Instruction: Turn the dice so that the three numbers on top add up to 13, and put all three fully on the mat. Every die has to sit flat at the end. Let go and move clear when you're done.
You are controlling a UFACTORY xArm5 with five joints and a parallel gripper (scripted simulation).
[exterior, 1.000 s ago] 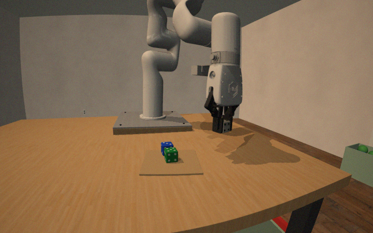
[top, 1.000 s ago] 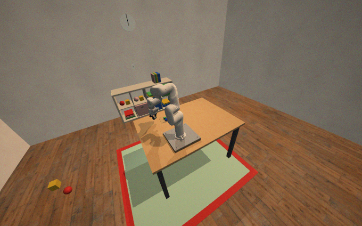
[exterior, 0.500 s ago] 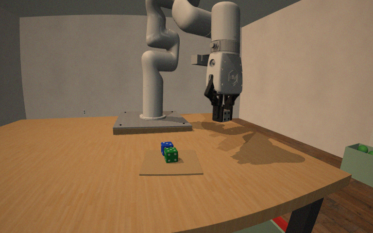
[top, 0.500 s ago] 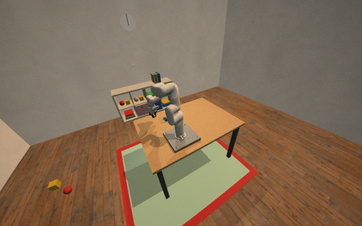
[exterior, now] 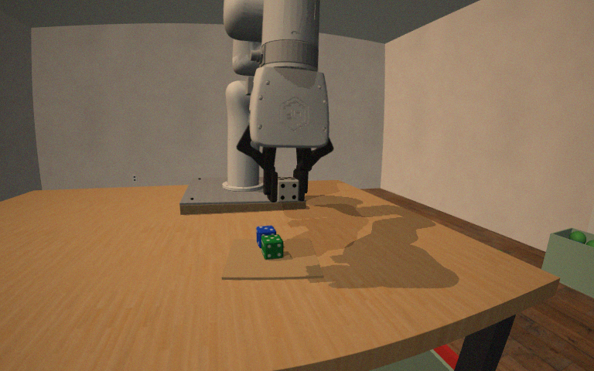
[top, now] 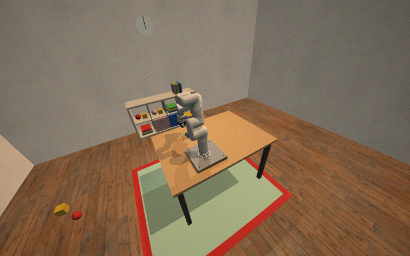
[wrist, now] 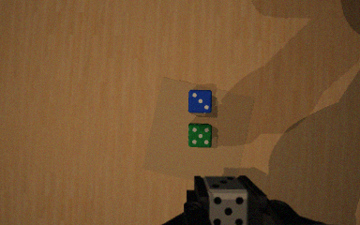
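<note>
Now: hand 4 cm past the green die, 1 cm to the left of it and 11 cm above it. The rest, counted from my hand: blue die 8 cm behind, 2 cm to the right, 11 cm below; white die 1 cm below; tan mat 4 cm behind, 1 cm to the right, 12 cm below.
</note>
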